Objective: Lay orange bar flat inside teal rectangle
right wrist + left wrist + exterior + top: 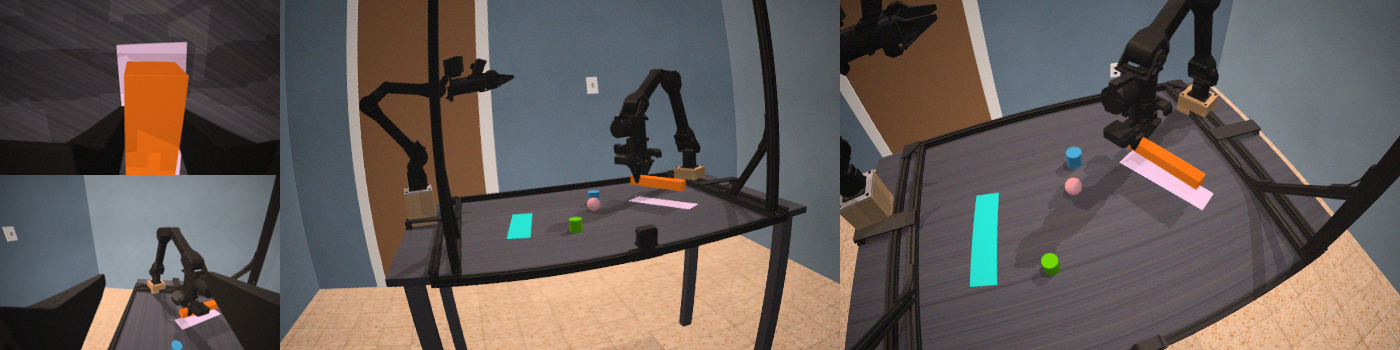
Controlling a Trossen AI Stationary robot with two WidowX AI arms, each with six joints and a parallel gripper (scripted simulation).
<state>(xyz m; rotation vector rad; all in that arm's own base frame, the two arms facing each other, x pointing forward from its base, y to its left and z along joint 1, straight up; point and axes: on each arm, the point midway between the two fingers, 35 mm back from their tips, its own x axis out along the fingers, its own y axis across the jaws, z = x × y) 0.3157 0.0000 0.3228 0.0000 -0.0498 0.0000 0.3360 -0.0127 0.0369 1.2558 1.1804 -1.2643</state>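
Right now the orange bar is 7 cm behind my right hand, 3 cm to the right of it and 3 cm below it. Round my right hand: blue cylinder 7 cm ahead, 14 cm to the left, 8 cm below; lavender rectangle 8 cm behind, 4 cm to the right, 10 cm below; pink ball 2 cm behind, 18 cm to the left, 8 cm below.
Now: left hand 43 cm to the left of the orange bar, 37 cm above it and 23 cm past it. The rest, counted from my left hand: teal rectangle 43 cm below, 21 cm behind, 1 cm to the left; blue cylinder 42 cm below, 26 cm to the right, 9 cm behind; pink ball 41 cm below, 23 cm to the right, 17 cm behind.
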